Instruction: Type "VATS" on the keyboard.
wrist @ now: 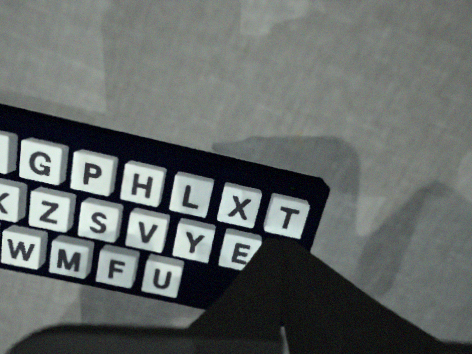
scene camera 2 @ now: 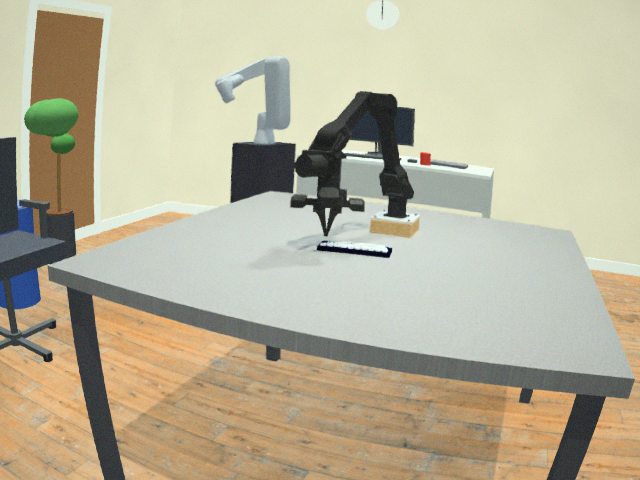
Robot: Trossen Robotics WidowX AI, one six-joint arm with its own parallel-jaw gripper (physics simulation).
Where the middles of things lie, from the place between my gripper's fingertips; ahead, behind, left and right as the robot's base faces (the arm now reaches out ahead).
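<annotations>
The T key (wrist: 286, 215) is 1 cm ahead of my hand and 2 cm below it. Counted from my hand as well: the S key (wrist: 99, 219), 6 cm to the left of it, 3 cm behind and 2 cm below; the V key (wrist: 147, 230), 4 cm to the left of it, 3 cm behind and 2 cm below.
</annotations>
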